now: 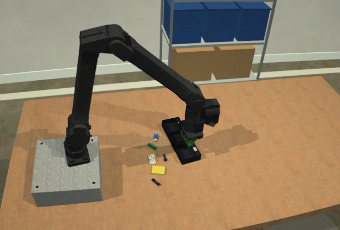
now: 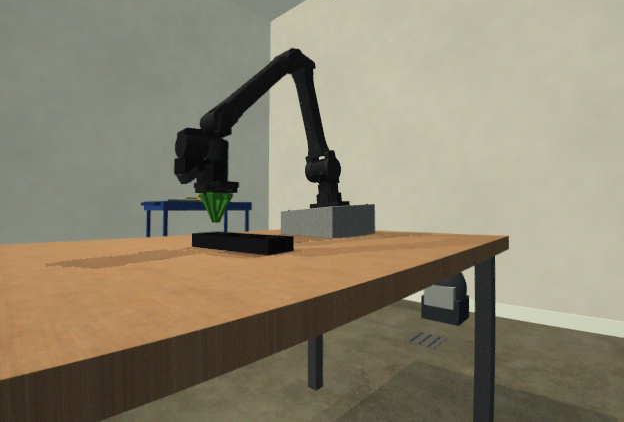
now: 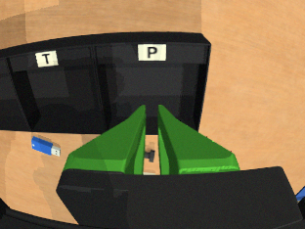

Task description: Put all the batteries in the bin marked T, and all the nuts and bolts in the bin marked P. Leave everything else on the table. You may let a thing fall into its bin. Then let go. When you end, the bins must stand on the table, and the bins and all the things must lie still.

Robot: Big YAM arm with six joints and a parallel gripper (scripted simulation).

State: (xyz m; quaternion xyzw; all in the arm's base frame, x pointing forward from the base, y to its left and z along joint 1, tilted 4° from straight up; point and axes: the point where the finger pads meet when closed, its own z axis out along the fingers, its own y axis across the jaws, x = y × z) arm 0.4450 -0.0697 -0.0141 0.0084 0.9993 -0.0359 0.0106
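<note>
Now: hand 80 mm to the right of the black tray and 50 mm above it. The rest, counted from my hand: yellow block (150 mm behind, 40 mm to the right, 60 mm below); then dark bolt (100 mm behind, 10 mm to the left, 60 mm below); then white domino (150 mm behind, 20 mm to the left, 60 mm below).
</note>
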